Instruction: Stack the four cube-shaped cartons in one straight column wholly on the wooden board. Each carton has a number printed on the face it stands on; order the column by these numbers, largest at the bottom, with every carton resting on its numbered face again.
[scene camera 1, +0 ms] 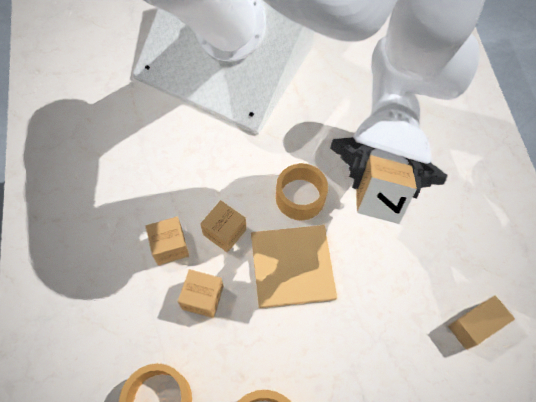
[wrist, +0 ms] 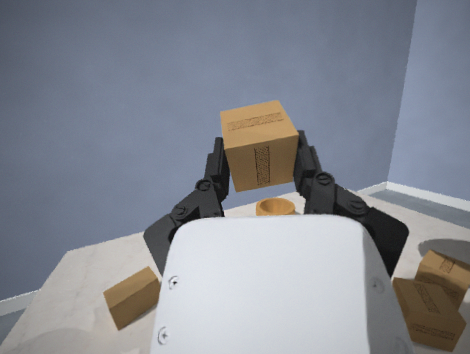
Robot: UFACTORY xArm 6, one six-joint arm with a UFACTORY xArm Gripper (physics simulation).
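Frame: origin at the arm's base, x ahead, y up, z right, level; millimetres.
Where they show: gripper, between the fingertips: [scene camera 1: 383, 186] [wrist: 258, 146]; arm's base, origin of its link: [scene camera 1: 230, 25].
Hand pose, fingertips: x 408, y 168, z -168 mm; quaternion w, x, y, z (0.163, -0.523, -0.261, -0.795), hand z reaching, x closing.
Each offset is from my fingertips to the top centre of the thing. "spot": to the spot under its first point.
My gripper [scene camera 1: 388, 181] [wrist: 258, 146] is shut on a cube-shaped carton @[dx +3, dy +36, dz -1 mm] [scene camera 1: 395, 171] [wrist: 262, 165] and holds it raised and tilted, to the right of the wooden board. Its pale face with a black mark like a turned 7 shows to the scene camera. Three other cartons stand on the table left of the board: one at the far left [scene camera 1: 166, 239], one nearer the board @[dx -53, dy -204, dz +196 mm] [scene camera 1: 223, 223] and one in front @[spot: dx +57, dy -203, dz +232 mm] [scene camera 1: 200, 292]. Their numbers are hidden. Two cartons show at the lower right of the wrist view. The wooden board @[dx +11, dy -242, dz +91 mm] [scene camera 1: 317, 287] lies flat with nothing on it.
An orange ring @[dx -108, dy -210, dz +68 mm] [scene camera 1: 300, 212] stands just behind the board. Two more rings @[dx +194, dy -206, dz +295 mm] [scene camera 1: 158, 369] @[spot: dx +199, dy -200, dz +147 mm] [scene camera 1: 265, 394] are at the front edge of the scene view. An oblong block @[dx +118, dy -209, dz -173 mm] [scene camera 1: 482, 320] [wrist: 131, 297] lies at the front right. The robot's base plate [scene camera 1: 200, 85] is at the back.
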